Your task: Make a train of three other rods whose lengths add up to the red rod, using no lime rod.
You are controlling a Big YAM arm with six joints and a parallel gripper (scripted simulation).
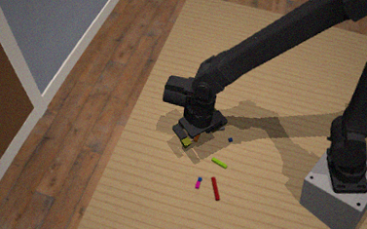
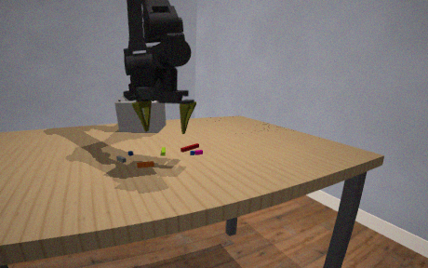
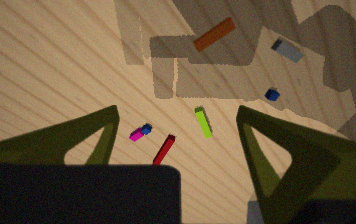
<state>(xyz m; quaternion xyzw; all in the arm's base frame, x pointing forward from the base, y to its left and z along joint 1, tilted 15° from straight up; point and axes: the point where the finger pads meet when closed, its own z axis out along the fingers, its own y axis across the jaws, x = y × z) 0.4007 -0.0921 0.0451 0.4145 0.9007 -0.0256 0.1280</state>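
The orange rod lies 80 mm below my hand and 50 mm to the right of it. The rest, counted from my hand: magenta rod: 110 mm to the left, 80 mm below, 10 mm behind; lime rod: 80 mm below, 70 mm behind, 30 mm to the left; grey rod: 90 mm to the right, 80 mm below, 70 mm behind.
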